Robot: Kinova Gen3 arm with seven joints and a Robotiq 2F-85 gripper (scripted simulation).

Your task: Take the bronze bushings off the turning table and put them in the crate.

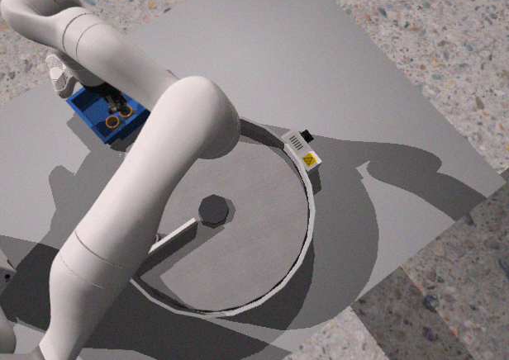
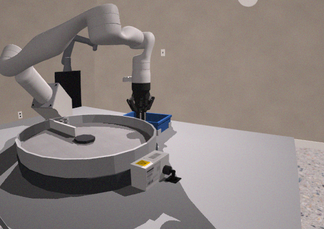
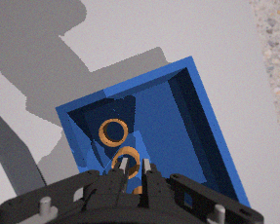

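The blue crate lies 3 cm below my hand and 2 cm to the left of it. From my hand the other things lie so: round turning table 34 cm to the right, 1 cm ahead.
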